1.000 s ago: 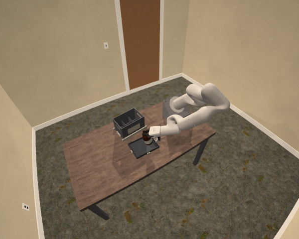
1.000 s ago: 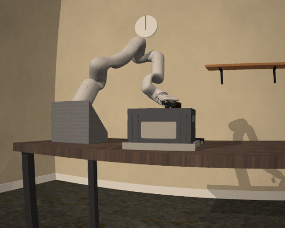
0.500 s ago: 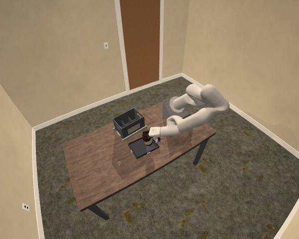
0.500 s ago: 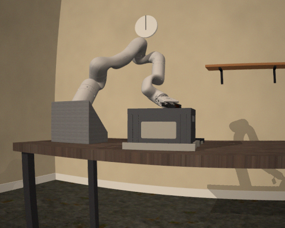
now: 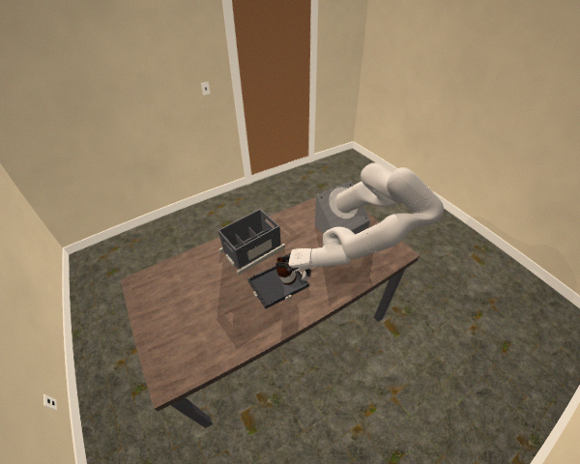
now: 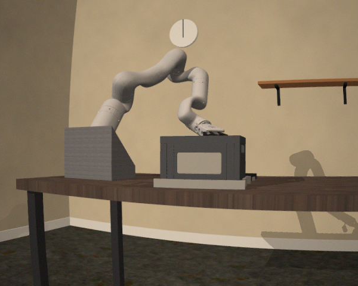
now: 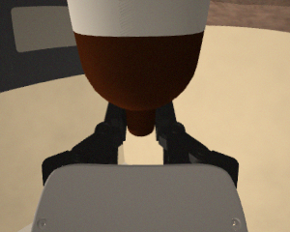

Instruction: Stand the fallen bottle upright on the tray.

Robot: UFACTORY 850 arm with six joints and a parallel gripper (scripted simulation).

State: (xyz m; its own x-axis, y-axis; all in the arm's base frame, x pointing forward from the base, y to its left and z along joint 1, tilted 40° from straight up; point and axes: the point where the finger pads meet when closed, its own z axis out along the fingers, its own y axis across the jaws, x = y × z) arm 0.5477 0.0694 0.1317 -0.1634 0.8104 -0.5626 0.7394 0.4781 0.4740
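The brown bottle is 1 cm behind my hand, 1 cm to the left of it and 6 cm below it. Round my hand: grey crate (30 cm to the right, 10 cm below); dark tray (2 cm ahead, 2 cm to the right, 17 cm below).
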